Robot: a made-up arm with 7 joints. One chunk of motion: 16 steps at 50 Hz.
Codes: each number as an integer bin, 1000 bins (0 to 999) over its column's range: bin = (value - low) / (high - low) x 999, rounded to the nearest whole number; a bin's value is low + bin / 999 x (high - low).
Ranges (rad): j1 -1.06..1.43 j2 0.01..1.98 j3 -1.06..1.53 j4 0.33..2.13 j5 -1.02..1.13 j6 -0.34..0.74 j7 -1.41..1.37
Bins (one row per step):
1: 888 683 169 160 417 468 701
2: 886 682 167 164 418 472 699
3: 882 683 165 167 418 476 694
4: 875 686 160 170 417 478 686
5: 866 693 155 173 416 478 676
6: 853 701 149 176 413 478 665
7: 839 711 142 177 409 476 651
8: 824 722 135 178 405 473 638
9: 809 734 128 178 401 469 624
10: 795 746 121 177 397 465 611
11: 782 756 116 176 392 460 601
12: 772 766 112 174 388 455 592
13: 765 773 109 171 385 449 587
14: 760 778 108 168 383 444 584
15: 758 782 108 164 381 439 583
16: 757 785 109 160 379 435 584
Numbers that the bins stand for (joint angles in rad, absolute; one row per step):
1: 1.1533 1.3569 -0.6219 0.6183 -0.1226 0.1659 0.5407
2: 1.1483 1.3549 -0.6270 0.6255 -0.1204 0.1703 0.5352
3: 1.1384 1.3569 -0.6322 0.6309 -0.1204 0.1746 0.5213
4: 1.1209 1.3628 -0.6452 0.6363 -0.1226 0.1768 0.4990
5: 1.0985 1.3766 -0.6581 0.6417 -0.1247 0.1768 0.4712
6: 1.0661 1.3924 -0.6737 0.6471 -0.1312 0.1768 0.4406
7: 1.0312 1.4121 -0.6919 0.6489 -0.1398 0.1746 0.4016
8: 0.9938 1.4338 -0.7100 0.6507 -0.1484 0.1714 0.3654
9: 0.9564 1.4574 -0.7281 0.6507 -0.1570 0.1670 0.3265
10: 0.9215 1.4811 -0.7463 0.6489 -0.1656 0.1627 0.2903
11: 0.8891 1.5008 -0.7593 0.6471 -0.1764 0.1573 0.2625
12: 0.8642 1.5205 -0.7696 0.6435 -0.1850 0.1519 0.2374
13: 0.8468 1.5343 -0.7774 0.6381 -0.1914 0.1454 0.2235
14: 0.8343 1.5442 -0.7800 0.6327 -0.1957 0.1400 0.2151
15: 0.8293 1.5521 -0.7800 0.6255 -0.2000 0.1346 0.2124
16: 0.8268 1.5580 -0.7774 0.6183 -0.2043 0.1303 0.2151

